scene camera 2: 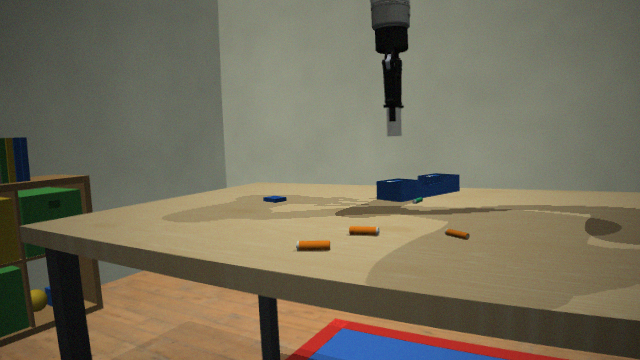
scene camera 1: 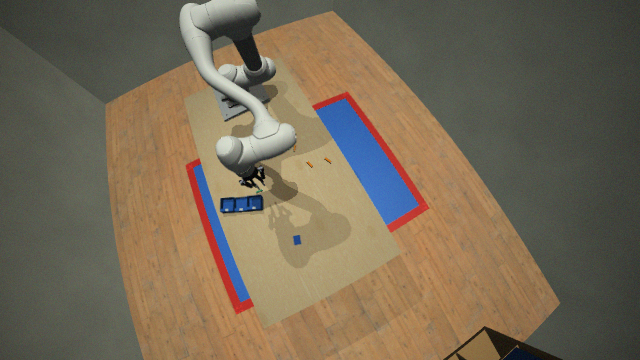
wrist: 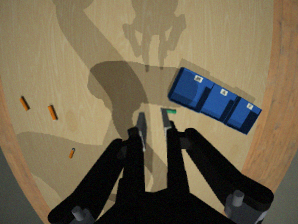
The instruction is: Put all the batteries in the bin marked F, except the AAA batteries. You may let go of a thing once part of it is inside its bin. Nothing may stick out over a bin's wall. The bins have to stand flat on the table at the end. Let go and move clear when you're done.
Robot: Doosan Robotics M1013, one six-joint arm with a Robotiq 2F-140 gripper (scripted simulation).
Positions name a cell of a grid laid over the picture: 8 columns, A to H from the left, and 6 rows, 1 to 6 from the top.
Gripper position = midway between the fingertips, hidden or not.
Note:
In view: my gripper (scene camera 2: E3) and a joined blue bins (scene camera 2: F4).
The joined blue bins shows as well in the wrist view (wrist: E3). My gripper also shows in the wrist view (wrist: E4).

